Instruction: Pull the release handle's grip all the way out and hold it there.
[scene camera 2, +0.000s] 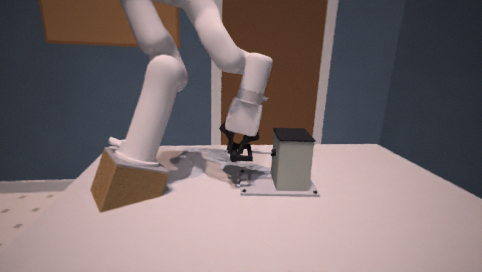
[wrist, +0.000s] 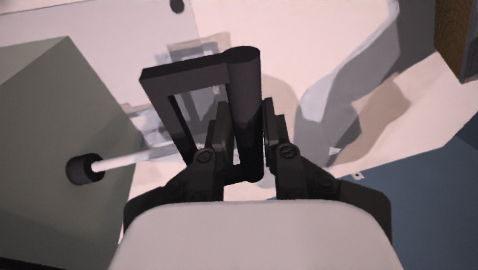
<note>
In view: the gripper (scene camera 2: 233, 154).
The gripper is seen too in the wrist view (wrist: 246, 114).
</note>
